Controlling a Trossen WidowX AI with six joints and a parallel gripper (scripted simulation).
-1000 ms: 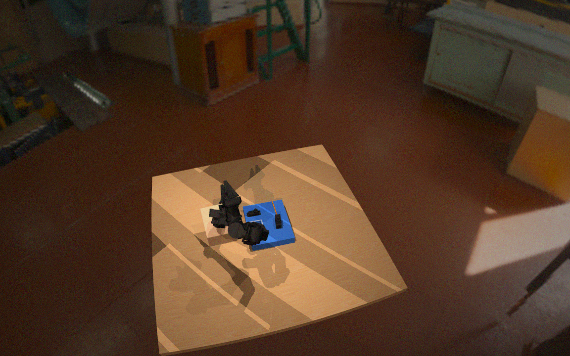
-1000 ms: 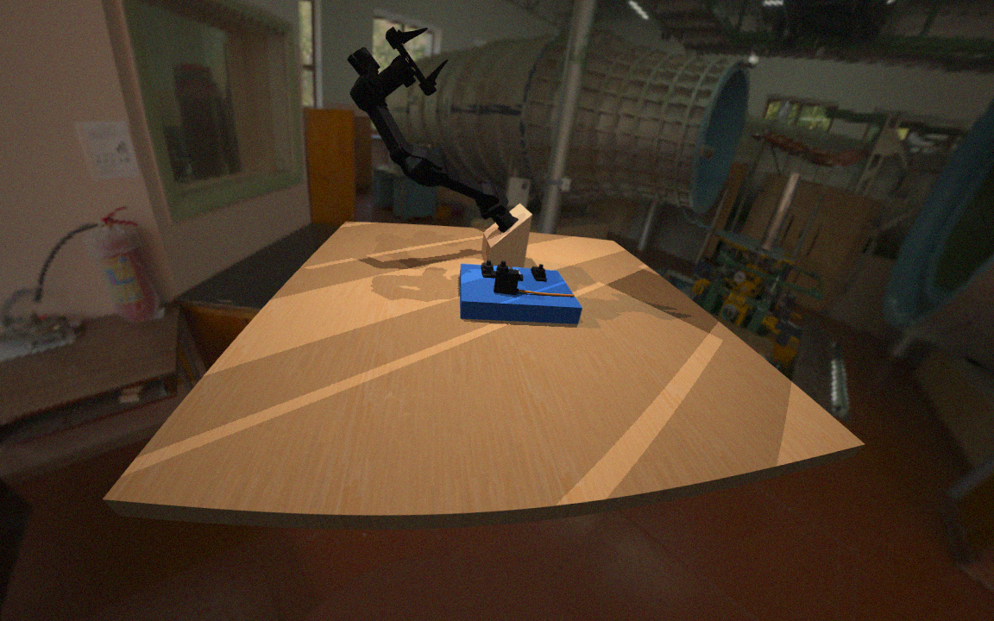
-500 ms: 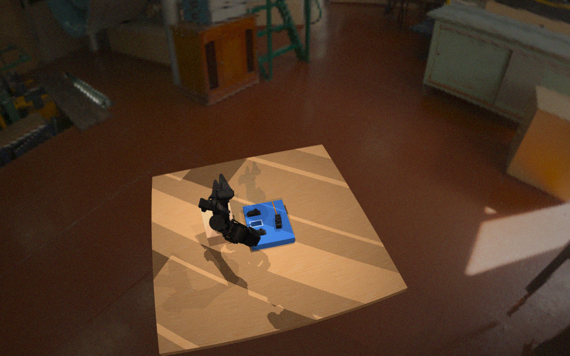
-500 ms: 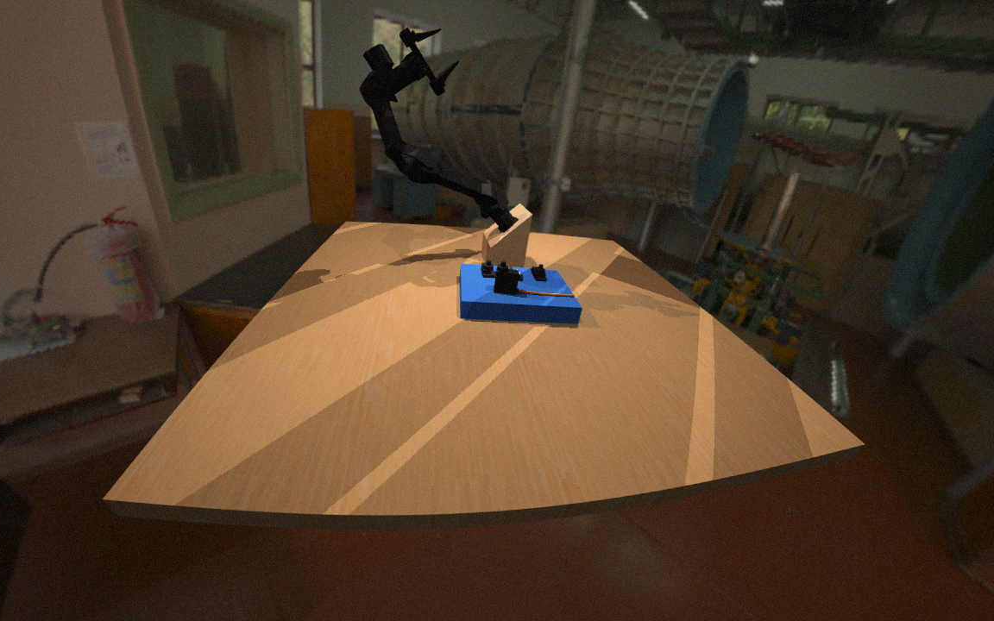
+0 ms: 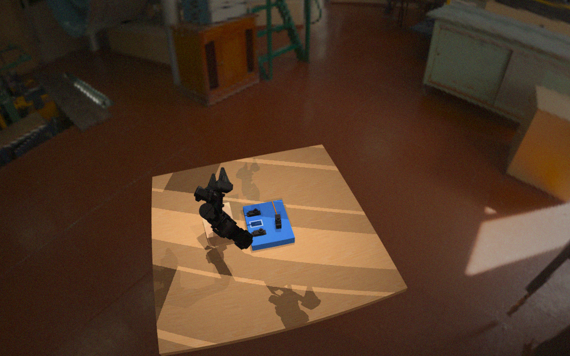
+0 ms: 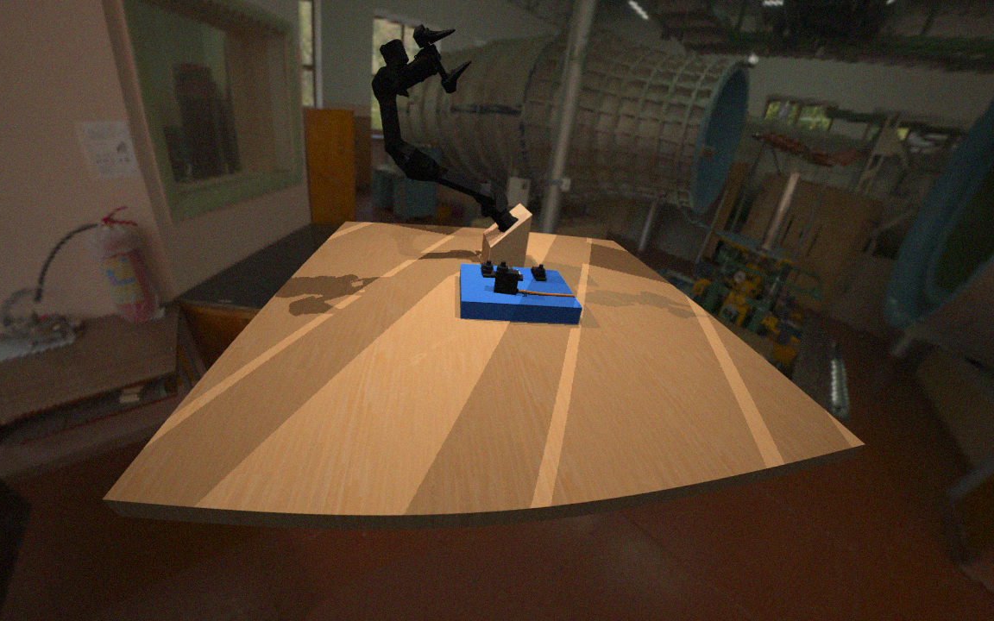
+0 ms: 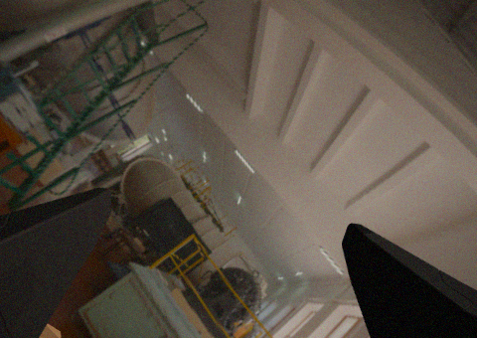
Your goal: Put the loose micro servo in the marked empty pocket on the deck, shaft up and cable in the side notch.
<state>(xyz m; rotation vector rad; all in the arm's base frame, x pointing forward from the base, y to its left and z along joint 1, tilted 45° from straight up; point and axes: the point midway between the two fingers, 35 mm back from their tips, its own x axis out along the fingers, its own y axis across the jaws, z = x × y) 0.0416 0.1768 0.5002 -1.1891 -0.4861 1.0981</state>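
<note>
My gripper tip is now 290 mm short of the blue deck, 140 mm to the right of it and 620 mm above it.
</note>
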